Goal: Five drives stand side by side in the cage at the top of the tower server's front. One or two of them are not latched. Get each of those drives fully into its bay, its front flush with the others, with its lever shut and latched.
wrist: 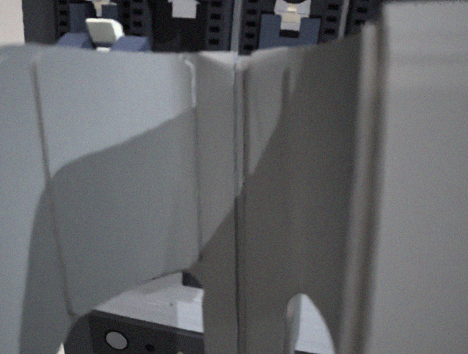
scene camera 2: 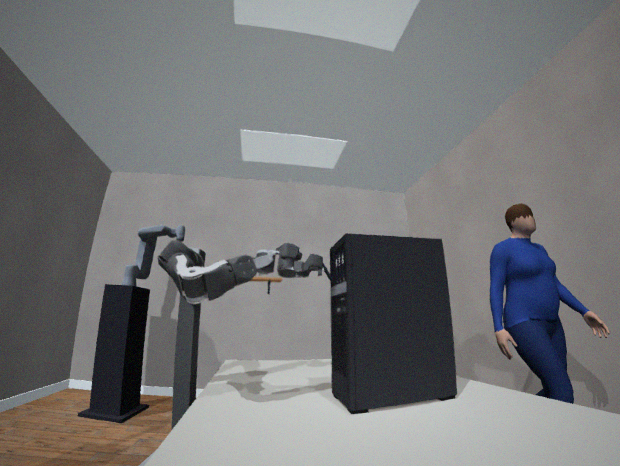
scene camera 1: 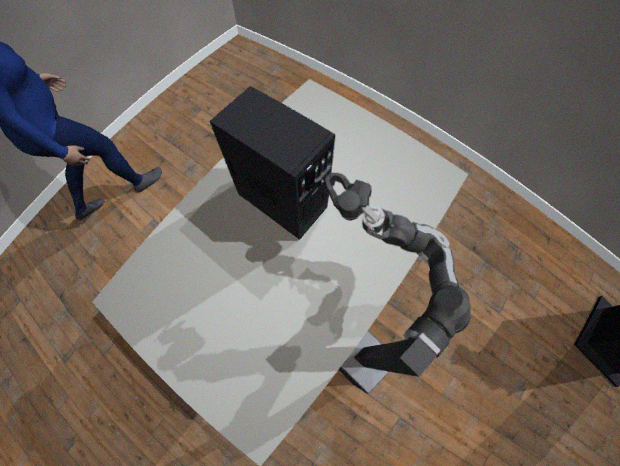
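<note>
The black tower server [scene camera 1: 273, 130] [scene camera 2: 400, 320] stands on the table, its drive cage [scene camera 1: 315, 170] [scene camera 2: 339, 260] high on the front. In the scene camera 2 view one lever [scene camera 2: 326, 270] leans out from the cage front, its top end outward. In the wrist view a pale lever tab [wrist: 104, 31] with blue sides stands out before the leftmost drive; which drive it belongs to is unclear. The second bay from the left [wrist: 170, 32] looks dark, while the third drive [wrist: 270, 35] shows a blue front. My gripper [scene camera 1: 328, 177] [scene camera 2: 321, 271] [wrist: 263, 212] is shut and empty, at the leaning lever; contact is unclear. It hides the lower cage.
The pale table [scene camera 1: 400, 170] [scene camera 2: 280, 425] carries the tower. A person in blue [scene camera 1: 30, 110] [scene camera 2: 523, 280] stands behind the tower's far side. Another arm [scene camera 2: 145, 250] stands on a dark pedestal [scene camera 2: 117, 345] beyond my arm. An orange bar [scene camera 2: 266, 279] shows behind my forearm.
</note>
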